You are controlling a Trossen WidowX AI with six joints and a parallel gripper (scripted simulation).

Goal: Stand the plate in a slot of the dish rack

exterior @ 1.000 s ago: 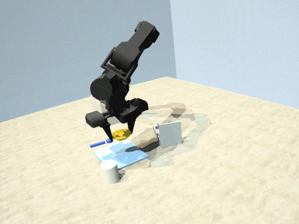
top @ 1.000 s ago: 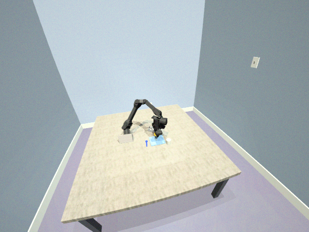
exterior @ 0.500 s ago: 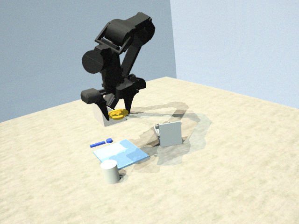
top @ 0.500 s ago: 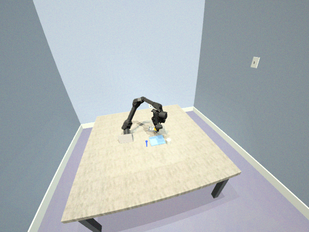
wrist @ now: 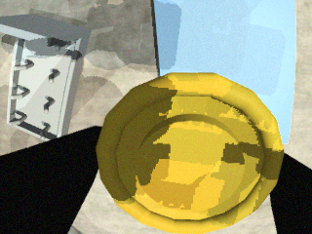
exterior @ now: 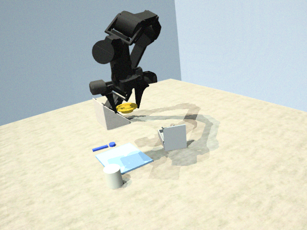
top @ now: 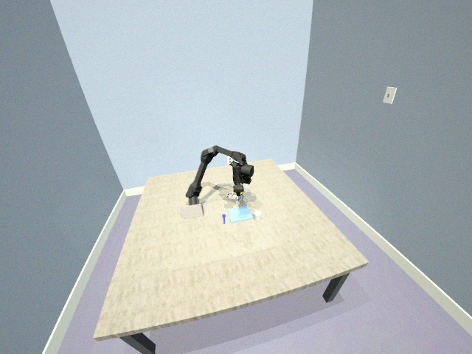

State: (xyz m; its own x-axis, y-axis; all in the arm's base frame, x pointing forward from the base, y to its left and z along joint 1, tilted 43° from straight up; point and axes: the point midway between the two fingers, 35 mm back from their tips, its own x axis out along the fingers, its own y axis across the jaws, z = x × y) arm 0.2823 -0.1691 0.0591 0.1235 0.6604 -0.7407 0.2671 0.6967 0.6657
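My gripper tip is 150 mm to the right of the grey dish rack, 130 mm above it and 10 mm short of it. Round my gripper tip: light blue mat (150 mm below, 40 mm to the right, 10 mm behind); then blue spoon (150 mm below, 120 mm behind, 40 mm to the right); then yellow plate (10 mm above).
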